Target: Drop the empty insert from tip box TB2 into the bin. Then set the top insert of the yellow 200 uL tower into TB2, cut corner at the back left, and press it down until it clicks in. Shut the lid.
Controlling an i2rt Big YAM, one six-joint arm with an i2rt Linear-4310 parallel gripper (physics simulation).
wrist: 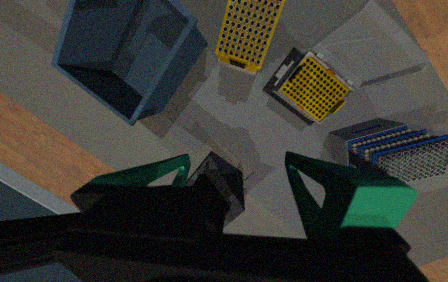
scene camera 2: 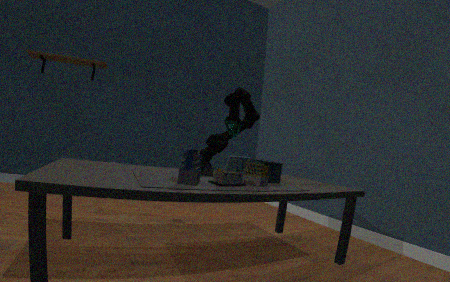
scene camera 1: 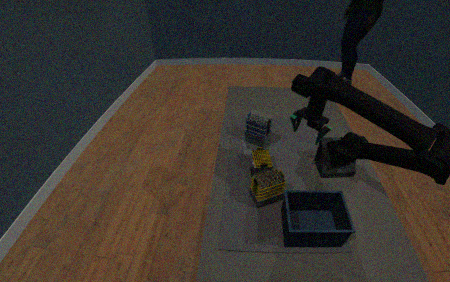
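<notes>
In the wrist view I can see my gripper, which is open and holds nothing. The scene has a blue insert tower resting on a grey mat. A clear lid is here too, and so is a blue bin.
</notes>
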